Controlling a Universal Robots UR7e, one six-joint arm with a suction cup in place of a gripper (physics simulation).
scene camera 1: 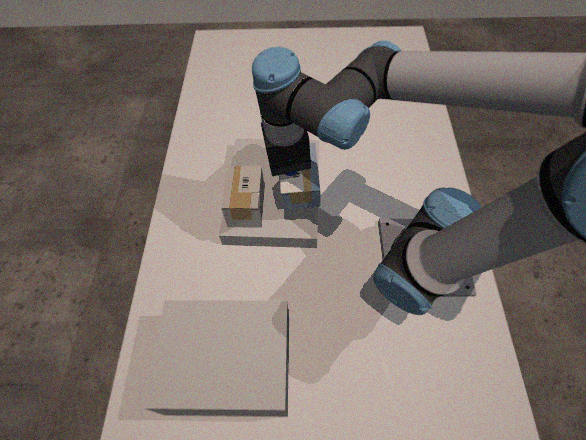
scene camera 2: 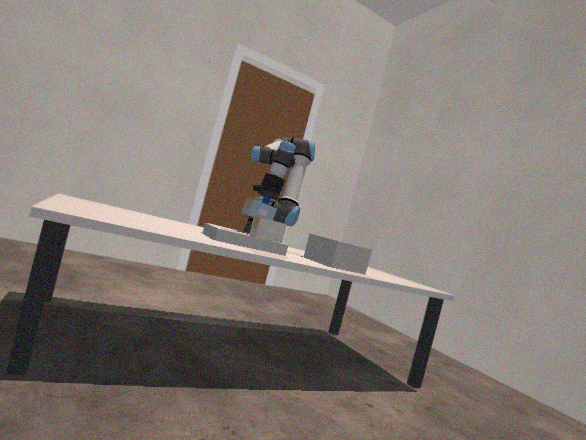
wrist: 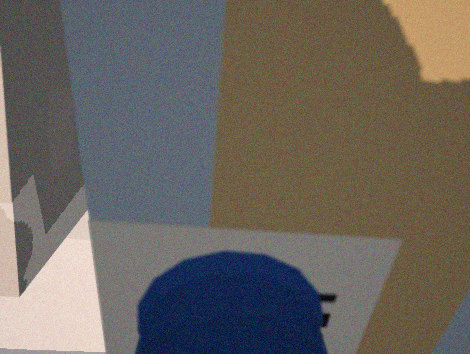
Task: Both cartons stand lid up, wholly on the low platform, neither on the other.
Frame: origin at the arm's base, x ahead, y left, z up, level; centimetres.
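Seen in the pictures: hand, its tool point: (scene camera 2: 263,206) (wrist: 230,274).
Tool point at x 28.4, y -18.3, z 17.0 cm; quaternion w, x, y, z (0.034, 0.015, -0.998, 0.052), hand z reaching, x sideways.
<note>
Pixels of each thing's top centre, then the offset from my tool point to it. Level surfaces: height alone.
- blue carton, centre of its top: (wrist: 366,334) (scene camera 1: 299,163) (scene camera 2: 261,201) dz +2.2, dx -2.0, dy -0.4 cm
- low grey platform, centre of its top: (scene camera 1: 272,184) (scene camera 2: 245,233) dz -13.9, dx +3.9, dy -8.0 cm
- second carton, centre of its top: (scene camera 1: 242,186) (scene camera 2: 270,219) dz -5.3, dx +11.5, dy -2.3 cm
- large grey block, centre of its top: (scene camera 1: 220,351) (scene camera 2: 339,241) dz -6.7, dx +19.2, dy +34.6 cm
- white table, height of its surface: dz -18.7 cm
My suction cup (wrist: 230,302) (scene camera 2: 265,200) presses on the white label on the lid of a blue carton (scene camera 1: 301,192) (scene camera 2: 258,209) (wrist: 149,123) with a brown tape strip. The carton is lid up and hangs from the cup over the right half of the low grey platform (scene camera 1: 269,240) (scene camera 2: 226,233), a little above it as seen in scene camera 2. A second carton (scene camera 1: 247,192) (scene camera 2: 268,230), brown-taped with a barcode label on top, stands lid up on the platform's left half, apart from the blue one.
A large grey block (scene camera 1: 213,358) (scene camera 2: 337,257) stands on the white table (scene camera 1: 204,87) nearer the front edge. The arm's base plate (scene camera 1: 385,236) sits to the right of the platform. The arm's upper links reach over the platform's right side.
</note>
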